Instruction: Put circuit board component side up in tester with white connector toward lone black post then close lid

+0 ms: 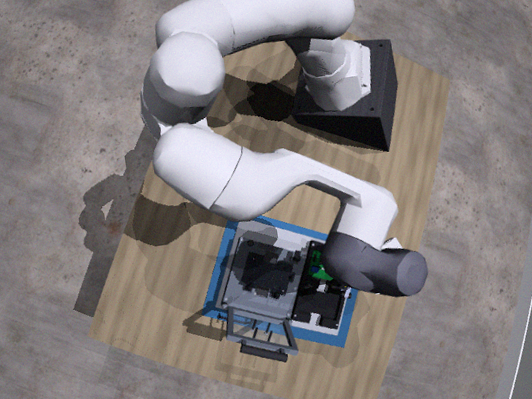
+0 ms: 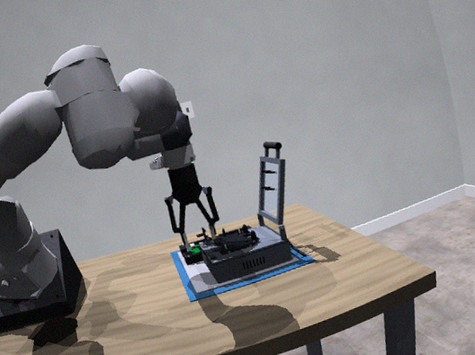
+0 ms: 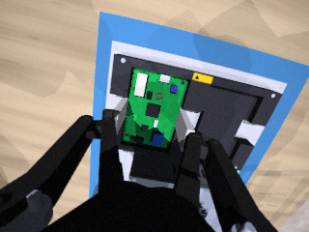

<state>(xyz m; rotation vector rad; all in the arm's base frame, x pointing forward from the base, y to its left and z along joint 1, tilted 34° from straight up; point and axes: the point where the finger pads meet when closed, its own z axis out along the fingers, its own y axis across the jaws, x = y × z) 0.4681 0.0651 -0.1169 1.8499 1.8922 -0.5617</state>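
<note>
The green circuit board lies 20 mm below my hand. The rest, counted from my hand: tester lid 190 mm ahead, 170 mm to the right, 140 mm above; then tester 90 mm ahead, 130 mm to the right, 70 mm above.
</note>
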